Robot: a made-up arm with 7 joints.
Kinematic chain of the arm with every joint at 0, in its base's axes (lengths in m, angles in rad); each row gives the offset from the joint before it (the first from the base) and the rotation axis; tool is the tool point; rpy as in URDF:
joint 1: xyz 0 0 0.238 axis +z
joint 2: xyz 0 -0.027 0.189 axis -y
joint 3: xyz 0 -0.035 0.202 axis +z
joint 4: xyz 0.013 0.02 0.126 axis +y
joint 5: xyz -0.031 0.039 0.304 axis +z
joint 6: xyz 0 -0.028 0.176 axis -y
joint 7: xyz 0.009 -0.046 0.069 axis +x
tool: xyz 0 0 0 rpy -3.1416 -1.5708 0
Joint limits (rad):
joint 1: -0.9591..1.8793
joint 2: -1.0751..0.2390
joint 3: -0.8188..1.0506
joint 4: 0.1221..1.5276
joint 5: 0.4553..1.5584
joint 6: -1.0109..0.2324
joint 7: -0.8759..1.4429
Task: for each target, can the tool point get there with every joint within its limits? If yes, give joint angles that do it. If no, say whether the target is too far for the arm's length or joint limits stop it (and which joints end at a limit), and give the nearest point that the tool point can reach.
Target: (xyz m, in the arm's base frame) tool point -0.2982 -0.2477 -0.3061
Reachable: no: joint limits stop it (at a limit: joint 1, joint 2, joint 4, joint 6) | nearest point 0.0313 -0.5583 0.1450 | short by 0.639 m
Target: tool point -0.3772 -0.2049 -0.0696
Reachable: no: joint limits stop it (at a limit: joint 1, joint 2, joint 3, joint 4, joint 6) | nearest point -0.0790 -0.5931 0.2095 | short by 0.563 m
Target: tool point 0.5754 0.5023 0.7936
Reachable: yes | joints 1.0246 -0.7384 -0.5946 0.5595 0.6627 -0.4361 0.3443
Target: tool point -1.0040 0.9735 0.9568
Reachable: no: too far | nearest point -0.4651 0.6090 0.7372 | short by 0.687 m
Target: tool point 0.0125 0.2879 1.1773
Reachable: yes | joints 0.9791 0.1221 0.4268 0.6829 1.0677 -0.4026 1.2557
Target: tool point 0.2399 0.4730 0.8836
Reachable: yes | joints 1.0262 0.0305 0.1554 1.3114 0.9380 0.1047 0.9023
